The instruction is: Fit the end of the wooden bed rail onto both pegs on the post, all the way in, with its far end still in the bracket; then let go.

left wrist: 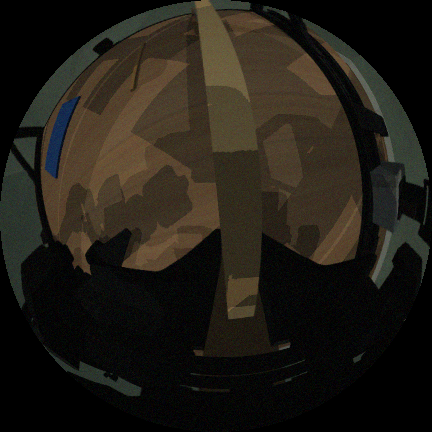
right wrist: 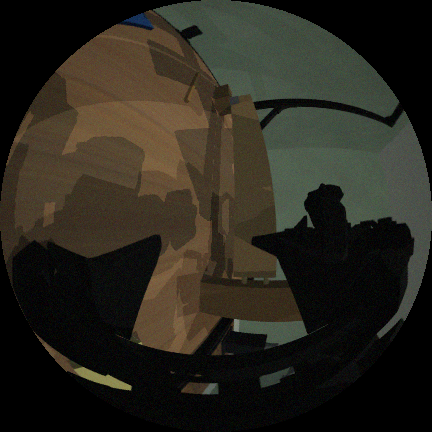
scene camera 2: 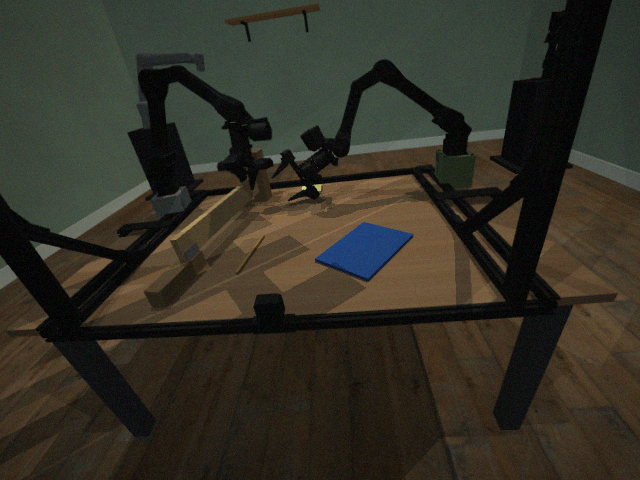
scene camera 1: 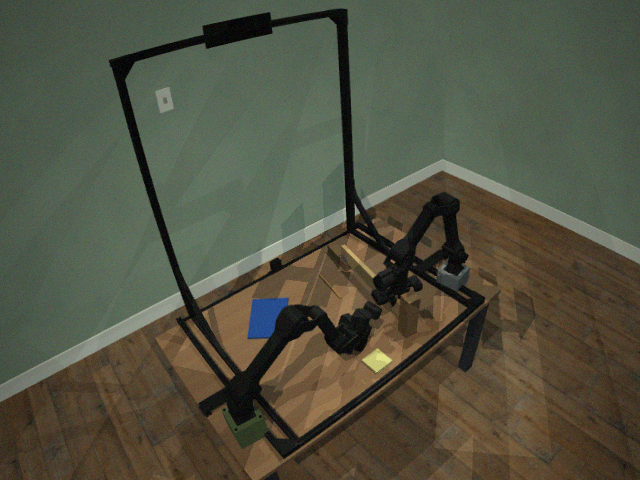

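Pixels of known places: left gripper, fingertip midpoint: [left wrist: 235,234] [right wrist: 252,241] [scene camera 2: 249,189] [scene camera 1: 395,304]; right gripper, fingertip midpoint: [left wrist: 121,243] [right wrist: 219,243] [scene camera 2: 280,189] [scene camera 1: 372,318]; left arm's base at its link origin: [scene camera 2: 168,192] [scene camera 1: 453,268]; right arm's base at its link origin: [scene camera 2: 455,152] [scene camera 1: 242,413].
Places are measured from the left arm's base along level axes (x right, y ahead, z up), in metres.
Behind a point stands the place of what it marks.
The pale wooden bed rail [scene camera 1: 357,260] {x 0.334, y 0.218, z 0.021 m} [scene camera 2: 214,219] {x 0.310, y 0.233, z -0.004 m} [left wrist: 232,120] {x 0.142, y 0.283, z 0.021 m} [right wrist: 252,175] {x 0.181, y 0.280, z -0.008 m} runs from the post [scene camera 1: 407,319] {x -0.012, y 0.364, z 0.017 m} [scene camera 2: 264,184] {x 0.027, y 0.352, z -0.019 m} [right wrist: 250,301] {x 0.015, y 0.356, z -0.007 m} to the grey bracket [scene camera 2: 191,251] {x 0.431, y 0.195, z -0.027 m} [right wrist: 234,100] {x 0.419, y 0.200, z -0.026 m} on a wooden block [scene camera 2: 173,289] {x 0.526, y 0.169, z -0.062 m} [right wrist: 221,95] {x 0.464, y 0.191, z -0.061 m}. Its far end sits at the bracket; how deep is unclear. In the right wrist view two pegs [right wrist: 244,280] {x 0.030, y 0.328, z -0.021 m} [right wrist: 266,281] {x 0.030, y 0.328, z 0.010 m} show in a narrow gap between rail end and post. My left gripper [scene camera 2: 248,175] [left wrist: 235,234] {x 0.082, y 0.305, z -0.013 m} is shut on the rail near the post. My right gripper [scene camera 2: 283,187] {x 0.111, y 0.410, z -0.020 m} [right wrist: 219,243] {x 0.111, y 0.410, z -0.020 m} is open and empty, beside the post end.
A blue panel [scene camera 1: 266,317] {x 0.466, y 0.621, z -0.074 m} [scene camera 2: 364,251] {x 0.485, y 0.606, z -0.073 m} and a thin stick [scene camera 1: 329,285] {x 0.397, y 0.327, z -0.074 m} [scene camera 2: 250,254] {x 0.406, y 0.325, z -0.077 m} lie on the table. A yellow square [scene camera 1: 376,360] {x 0.004, y 0.521, z -0.071 m} lies near the right gripper. A black frame [scene camera 1: 345,118] {x 0.574, y -0.023, z 0.504 m} stands along the table's back edge in scene camera 1.
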